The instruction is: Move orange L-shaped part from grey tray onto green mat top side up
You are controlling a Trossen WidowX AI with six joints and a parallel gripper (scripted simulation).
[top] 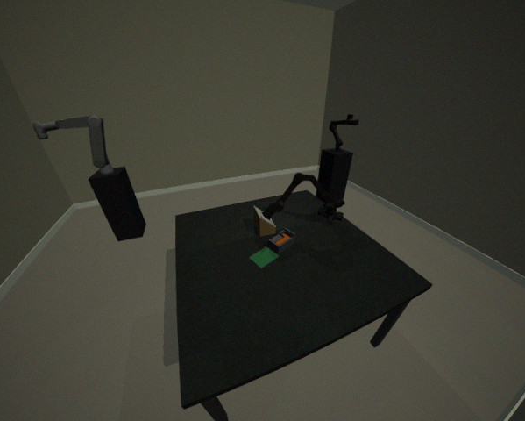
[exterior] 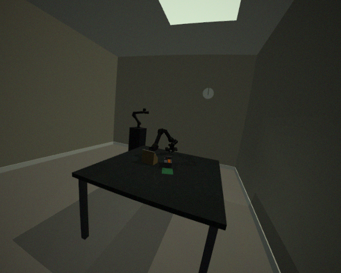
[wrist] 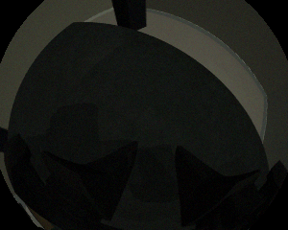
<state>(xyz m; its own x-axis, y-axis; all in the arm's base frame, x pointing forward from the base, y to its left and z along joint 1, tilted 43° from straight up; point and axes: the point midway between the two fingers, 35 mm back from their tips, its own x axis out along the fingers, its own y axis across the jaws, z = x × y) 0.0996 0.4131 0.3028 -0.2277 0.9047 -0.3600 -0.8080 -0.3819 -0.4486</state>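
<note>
Right now my gripper tip is 490 mm to the left of the orange L-shaped part, 140 mm short of it and 40 mm below it. The rest, counted from my gripper tip: green mat: 640 mm to the right, 200 mm ahead, 20 mm below.
</note>
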